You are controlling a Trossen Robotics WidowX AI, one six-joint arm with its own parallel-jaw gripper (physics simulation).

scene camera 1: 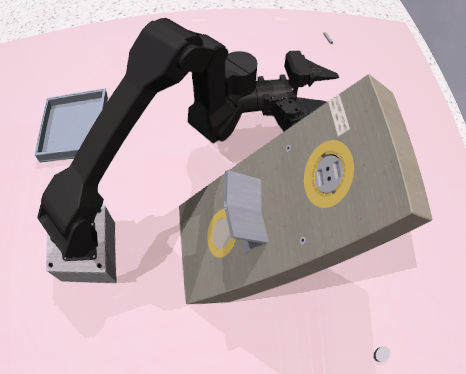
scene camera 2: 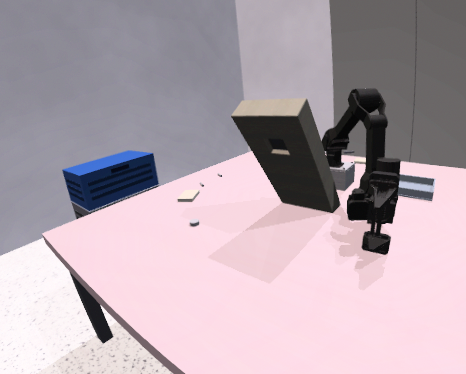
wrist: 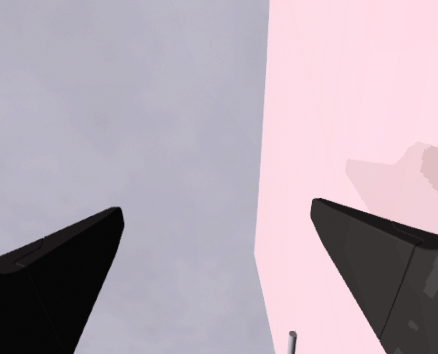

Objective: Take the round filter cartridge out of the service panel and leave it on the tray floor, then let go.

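Observation:
The service panel [scene camera 1: 280, 200] [scene camera 2: 295, 175] is a thick, tilted grey-brown slab. The round filter cartridge [scene camera 1: 328, 173] appears to be the grey disc with two slots and small holes, seated inside the larger yellow ring on the panel's face. A bent grey flap [scene camera 1: 245, 207] stands out over part of a second, smaller yellow ring [scene camera 1: 212, 239]. The blue-grey tray [scene camera 1: 57, 156] [scene camera 2: 417, 193] lies on the table near the arm's base. My gripper [scene camera 1: 331, 90] [scene camera 2: 368, 226] [wrist: 218, 211] is open and empty, beside the panel's long edge; the panel hides part of one finger in scene camera 1.
The arm's upper link crosses over the tray's side in scene camera 1. A small grey disc [scene camera 1: 381, 354] [scene camera 2: 194, 222] and a small rod [scene camera 1: 328, 37] [wrist: 292, 342] lie on the pink table. A pale flat block [scene camera 2: 188, 195] lies near the table's edge, with a blue box [scene camera 2: 117, 179] beyond.

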